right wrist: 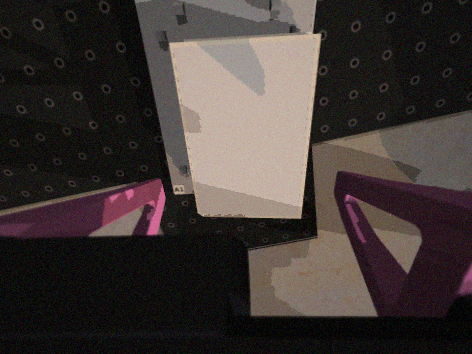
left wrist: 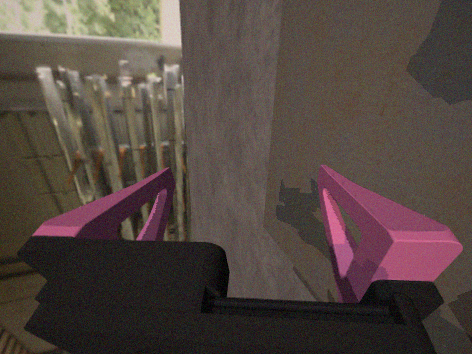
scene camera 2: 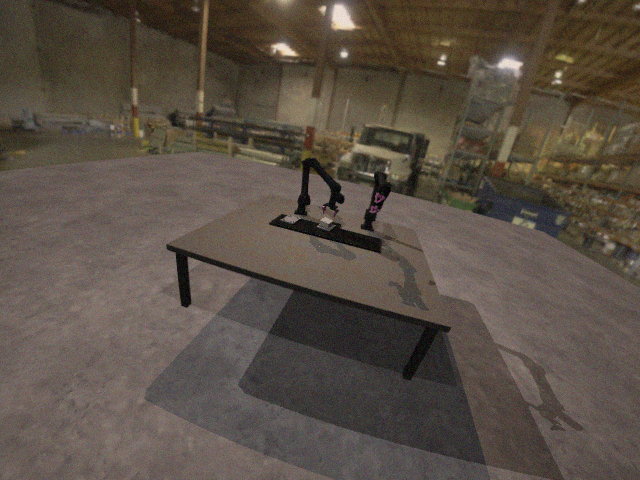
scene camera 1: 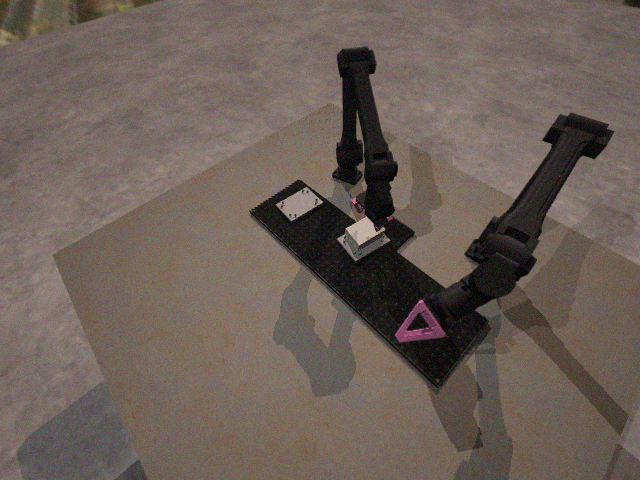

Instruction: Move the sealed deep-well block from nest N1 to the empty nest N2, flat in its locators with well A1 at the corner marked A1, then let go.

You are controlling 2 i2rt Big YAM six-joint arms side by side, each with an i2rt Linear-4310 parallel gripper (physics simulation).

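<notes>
The pale sealed block stands on the grey nest plate at the middle of the board. In the right wrist view an A1 label shows at that plate's lower-left corner, by the block's small cut corner. Whether the block sits flat in the locators cannot be told. Another nest plate, at the board's upper left, is empty. My right gripper is open at the block's near end, with gaps on both sides. My left gripper is open and empty.
The black perforated board lies on the brown table. In scene camera 1 the left gripper's pink finger shows over the board's lower right end. Arm shadows cross the table.
</notes>
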